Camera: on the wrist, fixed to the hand. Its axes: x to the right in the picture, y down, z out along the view.
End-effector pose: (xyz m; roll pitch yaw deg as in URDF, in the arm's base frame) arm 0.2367 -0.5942 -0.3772 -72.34 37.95 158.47
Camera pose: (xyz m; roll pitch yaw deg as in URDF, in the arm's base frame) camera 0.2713 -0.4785 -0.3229 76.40 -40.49 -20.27
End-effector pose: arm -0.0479 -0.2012 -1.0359 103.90 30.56 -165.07
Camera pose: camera 0.0312 -0.3011 -1.0720 -98.61 -27.95 14.04
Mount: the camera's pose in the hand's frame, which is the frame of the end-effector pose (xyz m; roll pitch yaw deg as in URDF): -0.0253 -0.0833 -0.0998 4.86 0.14 -177.28
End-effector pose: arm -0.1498 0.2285 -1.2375 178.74 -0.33 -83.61
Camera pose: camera -0.0677 0.2637 -1.1397 -173.90 0.25 93.67
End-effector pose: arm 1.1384 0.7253 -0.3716 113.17 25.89 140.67
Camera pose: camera 1.0897 0.6042 -0.3941 -107.77 -23.44 -40.64
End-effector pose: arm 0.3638 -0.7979 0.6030 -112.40 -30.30 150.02
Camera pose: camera 0.4632 -0.7854 0.6896 116.76 27.73 -31.00
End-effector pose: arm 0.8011 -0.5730 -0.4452 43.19 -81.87 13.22
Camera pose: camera 0.9210 -0.5371 -0.4886 -21.41 83.55 -149.73
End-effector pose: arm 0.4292 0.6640 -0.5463 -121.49 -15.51 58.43
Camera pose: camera 0.4346 0.5934 -0.4344 126.02 13.11 -122.91
